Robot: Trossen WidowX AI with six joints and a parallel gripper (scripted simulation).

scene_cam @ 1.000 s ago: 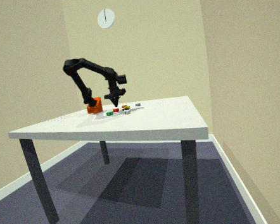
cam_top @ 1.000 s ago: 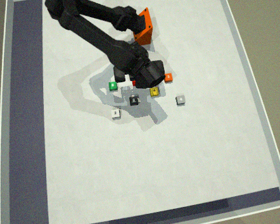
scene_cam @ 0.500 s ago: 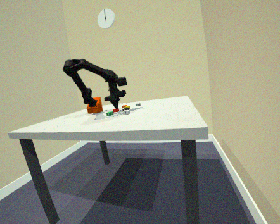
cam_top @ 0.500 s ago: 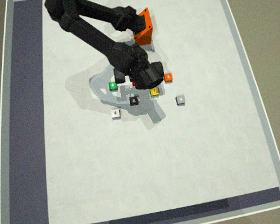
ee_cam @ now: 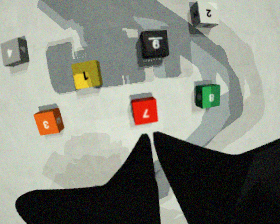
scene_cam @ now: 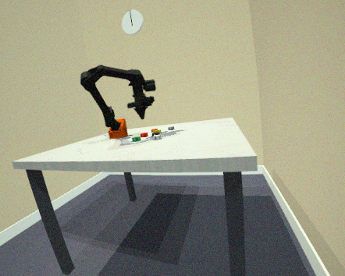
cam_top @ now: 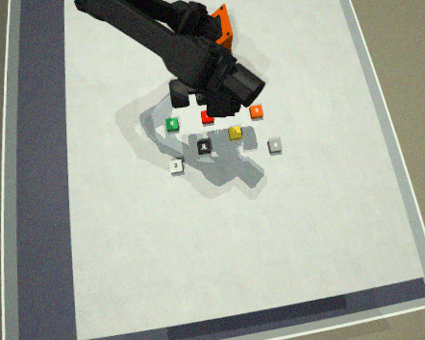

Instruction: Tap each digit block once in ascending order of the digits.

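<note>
Right now my gripper tip is 1 cm short of the green block, 11 cm to the left of it and 9 cm above it. Also, from my gripper tip: red block (1 cm to the right, 9 cm below); then yellow block (5 cm ahead, 6 cm to the left, 9 cm below); then black block (8 cm ahead, 3 cm to the right, 9 cm below).
</note>
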